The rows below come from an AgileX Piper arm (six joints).
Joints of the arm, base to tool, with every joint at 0 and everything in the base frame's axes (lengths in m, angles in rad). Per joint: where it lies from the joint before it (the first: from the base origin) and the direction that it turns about. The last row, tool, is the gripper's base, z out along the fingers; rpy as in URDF.
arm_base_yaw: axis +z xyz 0 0 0.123
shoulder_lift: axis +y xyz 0 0 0
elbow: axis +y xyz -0.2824 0 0.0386
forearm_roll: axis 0.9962 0 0.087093 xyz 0.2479 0 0.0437
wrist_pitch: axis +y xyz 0 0 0
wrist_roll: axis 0.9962 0 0.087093 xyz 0.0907 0 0.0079
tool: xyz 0 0 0 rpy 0 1.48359 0
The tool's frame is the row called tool.
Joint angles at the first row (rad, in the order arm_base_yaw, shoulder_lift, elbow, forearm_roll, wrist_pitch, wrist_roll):
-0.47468, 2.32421, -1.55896, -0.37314, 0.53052, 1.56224
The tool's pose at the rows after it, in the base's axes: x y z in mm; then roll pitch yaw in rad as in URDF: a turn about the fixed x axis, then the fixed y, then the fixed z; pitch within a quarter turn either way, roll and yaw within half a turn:
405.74 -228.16 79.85 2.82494 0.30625 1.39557
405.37 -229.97 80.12 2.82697 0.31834 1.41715
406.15 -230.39 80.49 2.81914 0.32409 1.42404
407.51 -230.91 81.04 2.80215 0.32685 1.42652
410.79 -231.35 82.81 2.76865 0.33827 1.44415
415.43 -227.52 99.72 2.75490 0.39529 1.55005
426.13 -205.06 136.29 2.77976 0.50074 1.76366
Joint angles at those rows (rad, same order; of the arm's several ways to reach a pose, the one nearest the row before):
-0.47682, 2.32420, -1.55893, -0.37080, 0.52324, 1.50782
-0.48034, 2.32420, -1.55894, -0.37813, 0.51729, 1.48772
-0.48057, 2.32420, -1.55895, -0.38318, 0.50697, 1.48390
-0.48137, 2.32422, -1.55897, -0.38317, 0.48887, 1.48005
-0.48136, 2.32316, -1.55894, -0.38452, 0.45028, 1.46149
-0.47084, 2.28781, -1.55690, -0.38572, 0.43062, 1.35338
-0.41662, 2.20940, -1.55715, -0.39244, 0.44756, 1.17450

